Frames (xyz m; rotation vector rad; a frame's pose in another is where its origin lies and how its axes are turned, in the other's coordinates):
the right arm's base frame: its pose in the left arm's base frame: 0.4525 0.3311 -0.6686 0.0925 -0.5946 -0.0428
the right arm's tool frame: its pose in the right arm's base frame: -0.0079 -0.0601 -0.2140 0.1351 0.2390 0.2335
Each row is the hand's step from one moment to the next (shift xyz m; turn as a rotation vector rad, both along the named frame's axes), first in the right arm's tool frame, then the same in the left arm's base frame.
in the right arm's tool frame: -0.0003 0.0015 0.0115 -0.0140 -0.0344 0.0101
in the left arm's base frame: -0.0045 -0.0008 0.0107 -0.0074 -0.0378 0.0004
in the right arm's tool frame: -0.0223 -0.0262 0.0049 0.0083 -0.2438 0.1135
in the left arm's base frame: -0.0153 -0.0305 -0.0066 0.0310 -0.2546 0.0812
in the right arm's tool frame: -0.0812 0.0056 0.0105 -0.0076 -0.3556 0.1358
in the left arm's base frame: -0.0786 -0.0126 -0.0198 0.0374 -0.3695 0.0836
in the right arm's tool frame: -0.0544 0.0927 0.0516 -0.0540 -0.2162 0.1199
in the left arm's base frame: -0.0901 0.0685 0.0375 -0.0346 -0.2416 0.0670
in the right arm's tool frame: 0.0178 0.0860 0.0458 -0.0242 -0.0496 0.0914
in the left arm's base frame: -0.0209 0.0774 0.0582 -0.0401 -0.0700 0.0699
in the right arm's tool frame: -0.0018 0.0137 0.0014 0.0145 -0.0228 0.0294
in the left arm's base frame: -0.0056 0.0125 0.0021 0.0091 -0.0247 0.0300
